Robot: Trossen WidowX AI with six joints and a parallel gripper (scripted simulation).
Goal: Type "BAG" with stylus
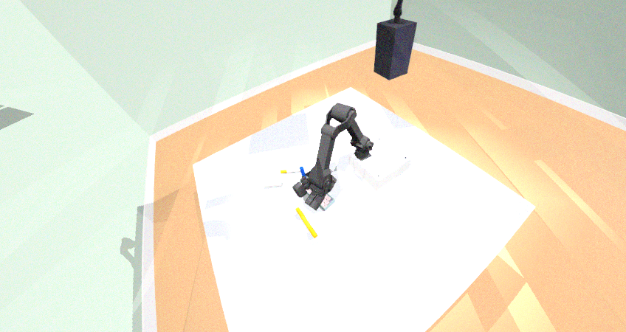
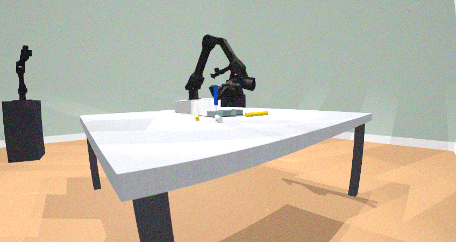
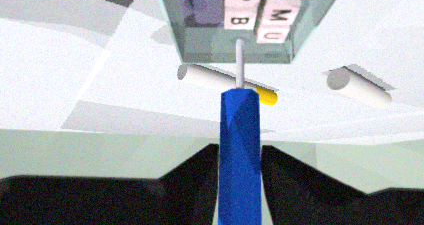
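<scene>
Now: gripper tip 5 cm past the key, 11 cm to the right of it and 7 cm above it. Also, from my gripper tip: stylus 1 cm below; yellow-ended stick 5 cm ahead, 12 cm to the right, 7 cm below; thin white tip 5 cm below.
</scene>
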